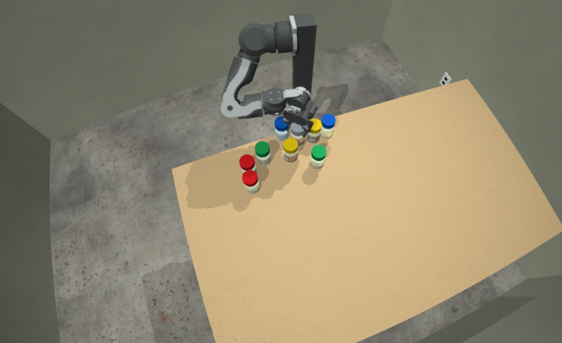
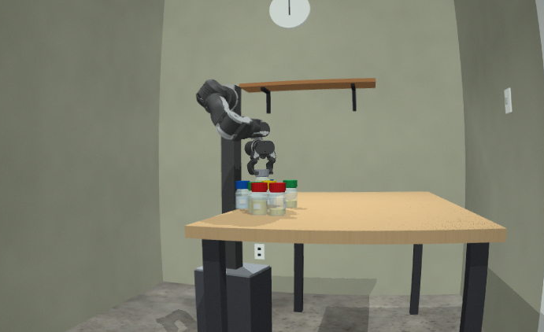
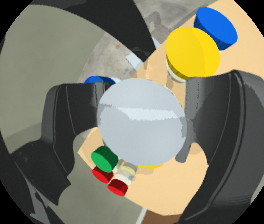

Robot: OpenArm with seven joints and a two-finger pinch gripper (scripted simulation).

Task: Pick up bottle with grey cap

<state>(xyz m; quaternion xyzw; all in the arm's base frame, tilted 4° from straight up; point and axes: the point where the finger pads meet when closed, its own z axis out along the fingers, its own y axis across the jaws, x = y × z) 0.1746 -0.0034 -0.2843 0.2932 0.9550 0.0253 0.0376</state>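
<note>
Right now the yellow-capped bottle is 5 cm ahead of my hand, 4 cm to the right of it and 8 cm below it. Also, from my hand: grey-capped bottle (4 cm below); then green-capped bottle (9 cm ahead, 6 cm to the left, 8 cm below); then blue-capped bottle (4 cm behind, 13 cm to the left, 8 cm below).
</note>
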